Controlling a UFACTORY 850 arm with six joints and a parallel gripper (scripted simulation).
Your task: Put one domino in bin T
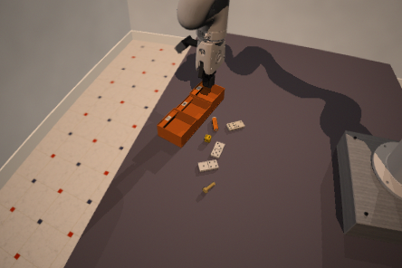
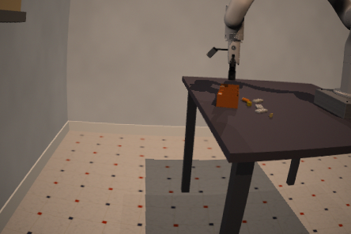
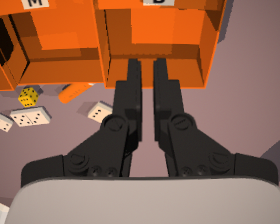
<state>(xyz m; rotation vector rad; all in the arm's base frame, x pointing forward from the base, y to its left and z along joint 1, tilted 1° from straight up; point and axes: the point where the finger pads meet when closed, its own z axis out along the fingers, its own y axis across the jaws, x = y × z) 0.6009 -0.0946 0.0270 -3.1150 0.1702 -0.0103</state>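
Now: hand 20 mm short of the orange bin, 80 mm to the right of it and 70 mm above it. The rest, counted from my hand: yellow die: 70 mm behind, 150 mm to the left, 90 mm below; then orange cylinder: 60 mm behind, 80 mm to the left, 90 mm below; then domino: 100 mm behind, 230 mm to the left, 90 mm below.
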